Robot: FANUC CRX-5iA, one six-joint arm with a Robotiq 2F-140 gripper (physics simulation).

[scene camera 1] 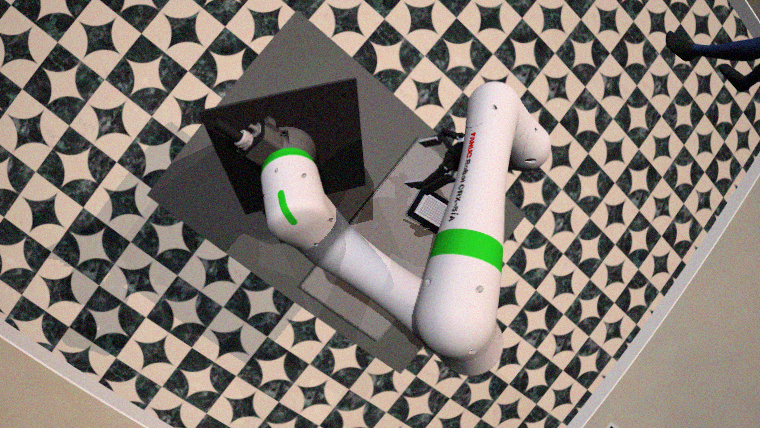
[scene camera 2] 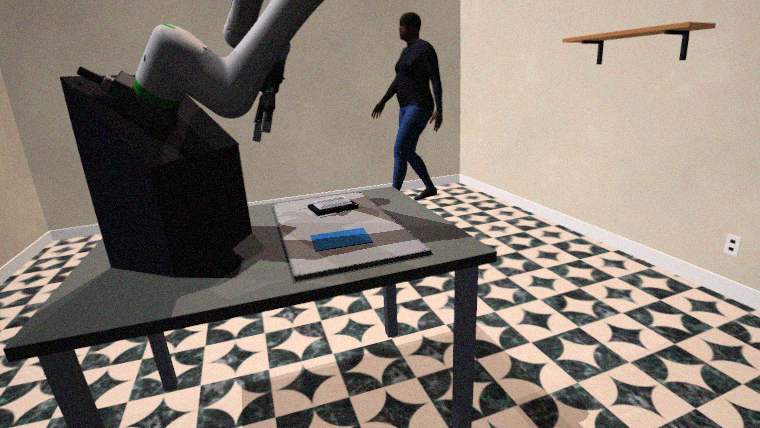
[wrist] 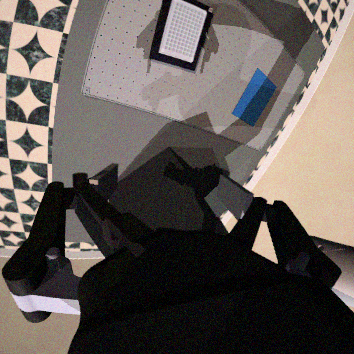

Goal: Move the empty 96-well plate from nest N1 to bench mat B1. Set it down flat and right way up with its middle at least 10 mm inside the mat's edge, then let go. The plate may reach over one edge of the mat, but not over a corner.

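Places are measured from the arm's base along level axes (x back, y right, z up), in centimetres.
Pixels of known places: gripper, fingertip midpoint: [scene camera 1: 415, 163] [scene camera 2: 260, 136] [wrist: 169, 180]; arm's base, origin of the base link: [scene camera 1: 284, 151] [scene camera 2: 150, 111].
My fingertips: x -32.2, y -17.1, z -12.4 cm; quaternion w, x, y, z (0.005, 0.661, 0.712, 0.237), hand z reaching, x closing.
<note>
For each thing: its middle in the pictures, then the offset to it from my fingertips. Level surfaces: height alone.
- white 96-well plate, body centre: [wrist: 183, 30] [scene camera 1: 434, 211] [scene camera 2: 332, 202] dy +6.3, dx -22.3, dz -26.9 cm
- black nest N1, body centre: [wrist: 181, 31] [scene camera 1: 433, 210] [scene camera 2: 332, 205] dy +6.3, dx -22.3, dz -28.1 cm
- flat blue mat B1, its level: dz -28.6 cm
- light perforated board, its level: dz -28.8 cm
- grey table, its level: dz -30.1 cm
The white 96-well plate [scene camera 1: 428, 207] [scene camera 2: 333, 202] [wrist: 183, 31] sits flat and right way up in the black nest N1 [scene camera 2: 319, 211] [wrist: 172, 61]; the arm covers part of the plate in scene camera 1. The flat blue mat B1 [scene camera 2: 341, 239] [wrist: 254, 97] lies apart from the nest on the same light board, partly in shadow. It does not show in scene camera 1. My gripper [scene camera 1: 418, 162] [scene camera 2: 261, 133] [wrist: 169, 180] is open with nothing between its fingers. It hangs high above the table, to one side of the plate, and is not touching it.
The light perforated board [scene camera 2: 303, 265] [wrist: 120, 60] lies on the grey table [scene camera 2: 457, 244] [wrist: 100, 145]. The tall dark pedestal [scene camera 1: 340, 132] [scene camera 2: 207, 217] under the arm's base stands beside the board. A person [scene camera 2: 417, 74] stands beyond the table. A wooden shelf [scene camera 2: 638, 32] is on the wall.
</note>
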